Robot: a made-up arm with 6 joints. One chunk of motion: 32 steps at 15 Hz.
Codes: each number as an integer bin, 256 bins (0 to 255) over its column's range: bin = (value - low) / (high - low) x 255, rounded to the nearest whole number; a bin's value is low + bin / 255 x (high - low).
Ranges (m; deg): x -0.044..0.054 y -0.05..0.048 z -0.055..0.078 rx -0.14..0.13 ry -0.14..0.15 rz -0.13..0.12
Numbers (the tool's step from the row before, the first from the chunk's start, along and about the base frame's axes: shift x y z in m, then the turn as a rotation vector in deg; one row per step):
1: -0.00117 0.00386 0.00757 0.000 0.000 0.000
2: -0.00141 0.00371 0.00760 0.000 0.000 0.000
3: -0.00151 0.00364 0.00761 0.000 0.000 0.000
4: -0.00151 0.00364 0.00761 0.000 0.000 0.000
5: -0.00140 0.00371 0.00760 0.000 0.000 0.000
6: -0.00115 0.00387 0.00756 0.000 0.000 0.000
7: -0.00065 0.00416 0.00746 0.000 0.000 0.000
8: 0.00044 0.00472 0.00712 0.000 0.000 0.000
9: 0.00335 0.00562 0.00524 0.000 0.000 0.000
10: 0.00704 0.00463 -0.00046 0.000 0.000 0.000
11: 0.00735 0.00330 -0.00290 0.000 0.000 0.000
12: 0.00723 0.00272 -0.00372 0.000 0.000 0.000
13: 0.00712 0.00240 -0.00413 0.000 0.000 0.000
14: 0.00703 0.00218 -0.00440 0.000 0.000 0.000
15: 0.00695 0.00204 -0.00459 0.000 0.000 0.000
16: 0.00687 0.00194 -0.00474 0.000 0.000 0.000
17: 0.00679 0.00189 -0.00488 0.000 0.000 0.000
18: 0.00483 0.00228 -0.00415 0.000 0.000 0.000
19: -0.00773 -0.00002 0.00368 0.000 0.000 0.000
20: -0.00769 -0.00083 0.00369 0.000 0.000 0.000
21: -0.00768 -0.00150 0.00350 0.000 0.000 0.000
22: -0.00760 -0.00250 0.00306 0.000 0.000 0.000
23: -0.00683 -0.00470 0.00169 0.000 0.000 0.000
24: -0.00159 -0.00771 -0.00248 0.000 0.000 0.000
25: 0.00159 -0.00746 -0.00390 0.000 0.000 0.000
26: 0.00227 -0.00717 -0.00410 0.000 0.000 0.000
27: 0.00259 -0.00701 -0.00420 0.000 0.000 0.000
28: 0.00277 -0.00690 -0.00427 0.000 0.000 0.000
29: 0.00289 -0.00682 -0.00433 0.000 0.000 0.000
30: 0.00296 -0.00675 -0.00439 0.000 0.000 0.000
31: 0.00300 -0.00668 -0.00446 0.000 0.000 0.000
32: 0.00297 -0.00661 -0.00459 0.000 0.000 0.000
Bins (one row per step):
1: 111 140 120 132 123 133
2: 111 140 120 132 123 133
3: 111 140 120 132 123 133
4: 111 140 120 132 123 133
5: 111 140 120 132 123 133
6: 111 140 120 132 123 133
7: 113 141 120 132 123 133
8: 116 142 119 132 123 133
9: 123 145 115 132 123 133
10: 133 142 105 132 123 133
11: 134 139 100 132 123 133
12: 133 137 98 132 123 133
13: 133 136 98 132 123 133
14: 133 136 97 132 123 133
15: 133 135 97 132 123 133
16: 132 135 96 132 123 133
17: 132 135 96 132 123 133
18: 127 136 97 132 123 133
19: 94 130 113 132 123 133
20: 94 128 113 132 123 133
21: 95 126 112 132 123 133
22: 95 124 111 132 123 133
23: 97 118 109 132 123 133
24: 110 110 101 132 123 133
25: 119 111 98 132 123 133
26: 120 111 98 132 123 133
27: 121 112 97 132 123 133
28: 122 112 97 132 123 133
29: 122 112 97 132 123 133
30: 122 113 97 132 123 133
31: 122 113 97 132 123 133
32: 122 113 97 132 123 133

